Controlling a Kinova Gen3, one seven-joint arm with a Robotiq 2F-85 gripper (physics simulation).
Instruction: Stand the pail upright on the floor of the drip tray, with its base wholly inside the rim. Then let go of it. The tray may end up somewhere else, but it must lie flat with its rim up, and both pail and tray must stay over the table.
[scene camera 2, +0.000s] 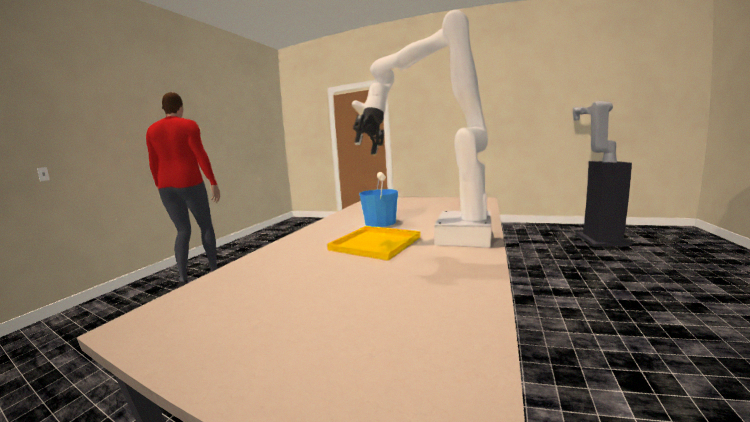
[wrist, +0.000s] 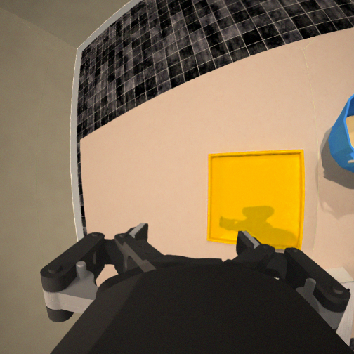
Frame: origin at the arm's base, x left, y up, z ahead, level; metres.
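Where they show: gripper, between the fingertips: (scene camera 2: 365, 149); arm's base, origin of its link: (scene camera 2: 473, 217).
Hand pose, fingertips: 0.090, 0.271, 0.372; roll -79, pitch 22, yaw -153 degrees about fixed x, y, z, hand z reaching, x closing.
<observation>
Each offset is from my fingertips to the top centre of the thing, as dx, dy, dz. Level surfaces: height alone.
A blue pail @[-0.345, -0.114, +0.036] (scene camera 2: 378, 208) (wrist: 341, 137) stands upright on the table, beyond the tray in the scene view and cut by the right edge in the wrist view. Its thin handle stands up, with a pale grip @[-0.350, -0.114, +0.019] (scene camera 2: 380, 176) on top. The yellow drip tray @[-0.037, -0.329, -0.004] (scene camera 2: 361, 252) (wrist: 256, 190) lies flat with its rim up, apart from the pail. A shadow falls on the tray floor. My gripper (scene camera 2: 366, 147) (wrist: 192, 237) is open and empty, high above the table and above the level of the pail's handle.
The table @[dy -0.353] (scene camera 2: 335, 325) (wrist: 150, 170) carries the arm's white base (scene camera 2: 462, 232), to the right of the tray and pail in the scene view. A person in red (scene camera 2: 175, 152) stands on the floor left of the table. Another arm (scene camera 2: 601, 125) stands on a dark pedestal at the right.
</observation>
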